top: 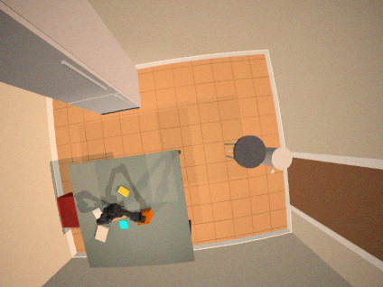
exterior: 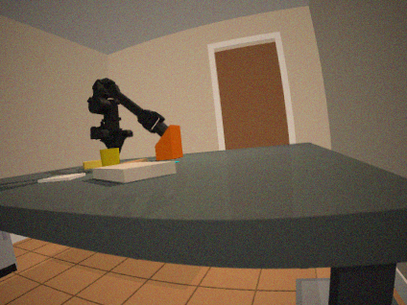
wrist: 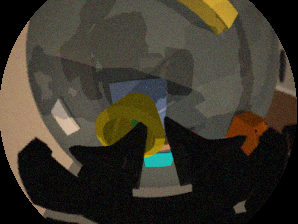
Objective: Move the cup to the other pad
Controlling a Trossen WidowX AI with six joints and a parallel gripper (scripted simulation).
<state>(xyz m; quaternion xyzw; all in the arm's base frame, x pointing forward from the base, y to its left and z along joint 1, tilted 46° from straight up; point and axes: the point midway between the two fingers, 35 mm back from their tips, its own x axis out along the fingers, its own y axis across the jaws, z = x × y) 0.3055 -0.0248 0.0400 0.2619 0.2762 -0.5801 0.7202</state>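
Right now the cyan pad is 3 cm behind my gripper tip, 18 cm to the left of it and 5 cm below it. Also, from my gripper tip: yellow block: 8 cm behind, 21 cm to the right, 2 cm below; thin white sheet: 27 cm ahead, 5 cm to the left, 3 cm below; yellow cup: 2 cm ahead.
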